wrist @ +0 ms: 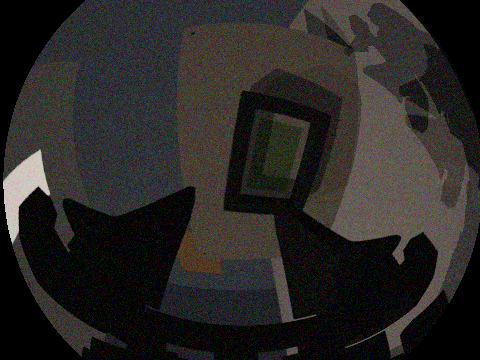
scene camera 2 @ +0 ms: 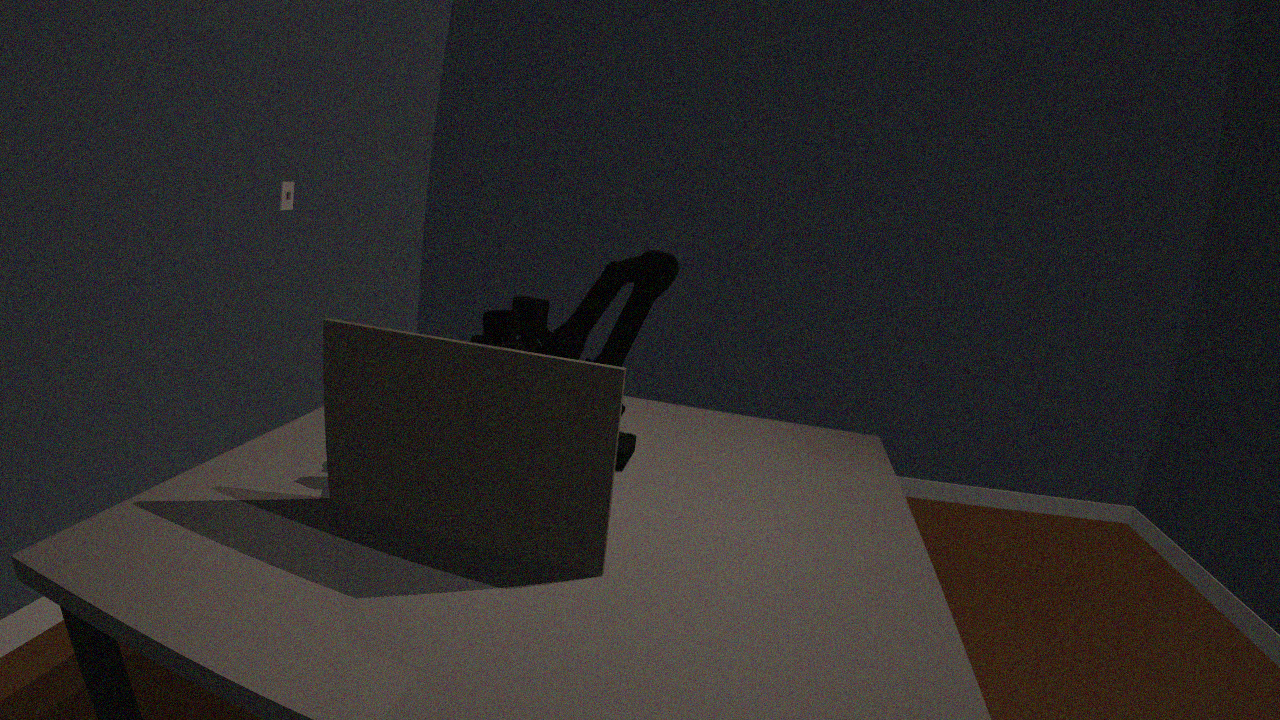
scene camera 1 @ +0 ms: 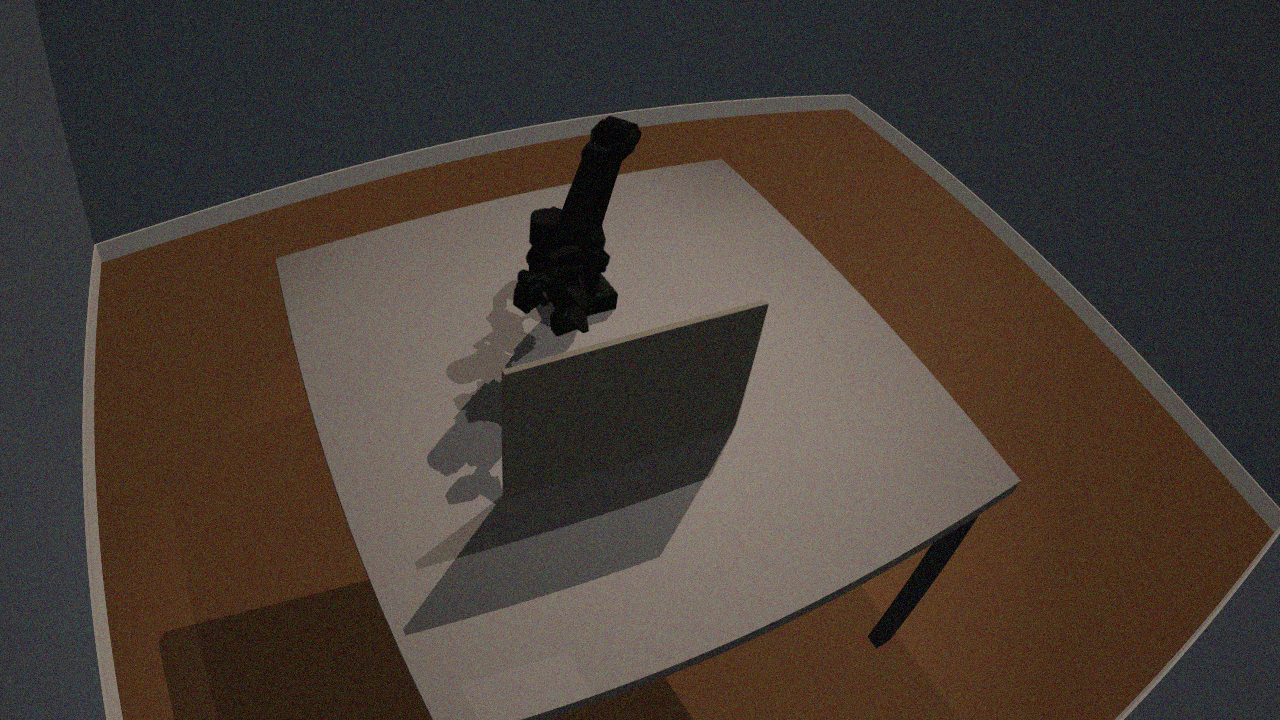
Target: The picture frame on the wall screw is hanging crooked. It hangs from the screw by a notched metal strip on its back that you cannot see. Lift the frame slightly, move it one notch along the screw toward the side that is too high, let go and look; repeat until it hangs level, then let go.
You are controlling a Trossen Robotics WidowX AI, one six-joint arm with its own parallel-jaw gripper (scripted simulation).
Labels:
A dark picture frame shows in the wrist view (277, 146); in scene camera 2 it is hidden by a wall panel, in scene camera 1 it is hidden by a wall panel. One and the same spot on a wall panel: (scene camera 2: 514, 451) is (scene camera 1: 686, 383).

